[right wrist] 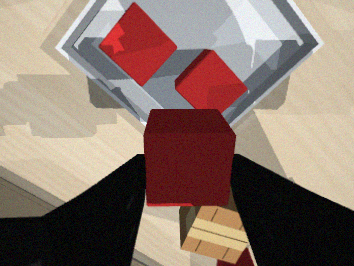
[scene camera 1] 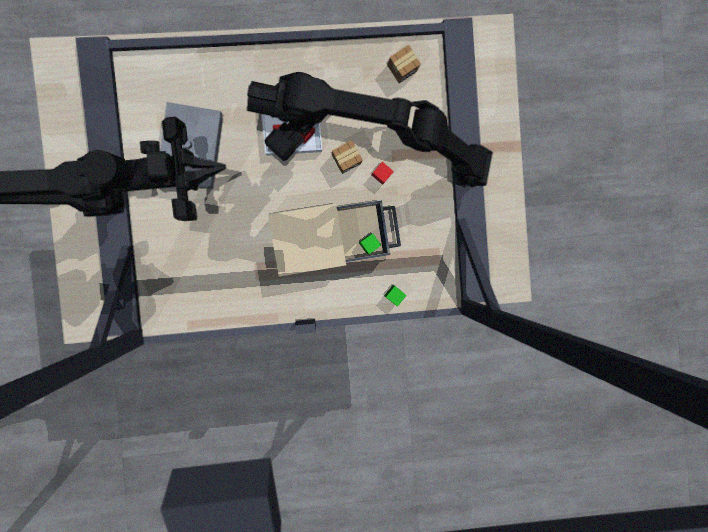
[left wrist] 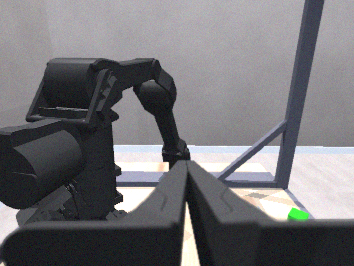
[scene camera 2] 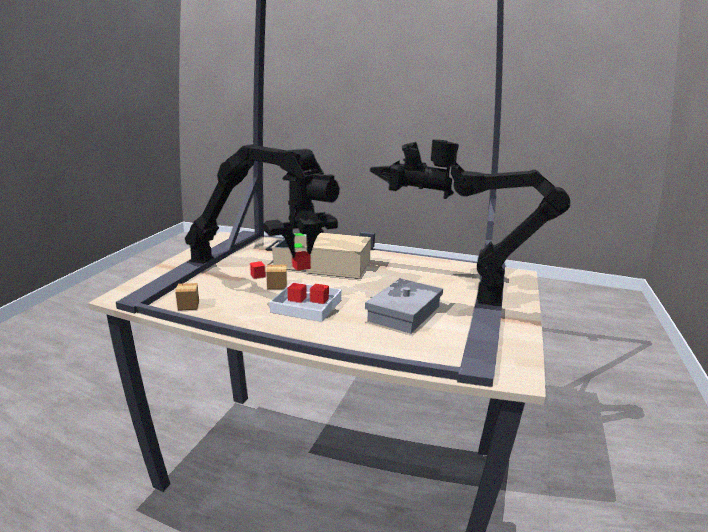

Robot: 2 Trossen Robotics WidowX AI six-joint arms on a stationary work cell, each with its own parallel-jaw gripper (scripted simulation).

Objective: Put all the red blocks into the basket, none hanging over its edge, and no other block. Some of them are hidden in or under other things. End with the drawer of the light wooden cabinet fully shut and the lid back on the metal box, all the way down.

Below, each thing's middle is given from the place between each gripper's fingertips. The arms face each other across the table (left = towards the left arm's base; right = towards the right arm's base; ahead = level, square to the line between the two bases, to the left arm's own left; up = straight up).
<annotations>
Now: the white basket [scene camera 2: 308, 310] 40 mm ahead of my right hand [scene camera 2: 301, 256], 30 mm to the left of it and 140 mm below it. Also, from my right hand: drawer [scene camera 1: 357, 221]: 250 mm behind, 120 mm to the right, 120 mm below; light wooden cabinet [scene camera 1: 309, 239]: 250 mm behind, 50 mm to the right, 120 mm below; grey metal lid [scene camera 1: 203, 125]: 280 mm to the left, 110 mm below.
Right now my left hand is 29 cm above the grey metal lid, 11 cm short of it and 10 cm to the right of it. Round my left hand: white basket 33 cm below, 15 cm to the right, 15 cm ahead; then metal box [scene camera 2: 388, 321] 32 cm below, 11 cm ahead, 10 cm to the left; then light wooden cabinet 30 cm below, 23 cm to the right, 14 cm behind.
</annotations>
